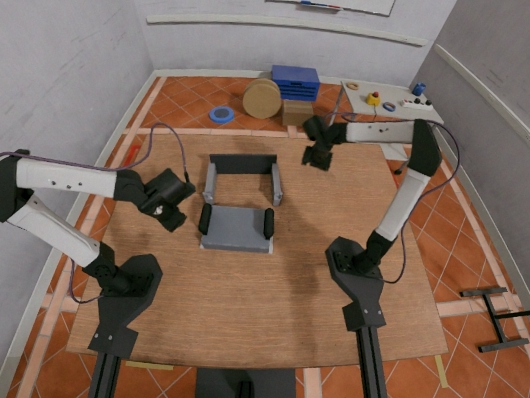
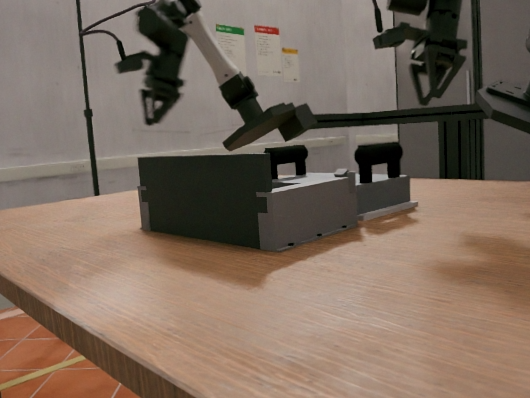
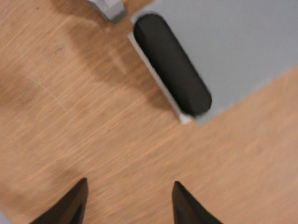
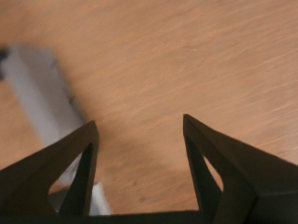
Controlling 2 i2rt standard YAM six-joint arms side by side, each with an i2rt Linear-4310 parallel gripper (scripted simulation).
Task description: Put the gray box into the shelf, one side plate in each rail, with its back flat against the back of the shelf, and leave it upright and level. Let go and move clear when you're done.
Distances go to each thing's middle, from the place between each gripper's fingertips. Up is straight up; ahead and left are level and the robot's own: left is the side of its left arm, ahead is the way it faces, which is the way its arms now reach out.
My right hand point(image 2: 154, 124) is 170 mm past the gray box point(image 2: 377, 194), 310 mm to the right of it and 140 mm above it. Round my right hand: dark back panel point(image 2: 223, 181) 140 mm ahead, 270 mm to the left, 110 mm below.
My left hand point(image 2: 428, 102) is 20 mm short of the gray box, 200 mm to the left of it and 140 mm above it. From my left hand the other things lie so: dark back panel: 340 mm ahead, 240 mm to the right, 110 mm below.
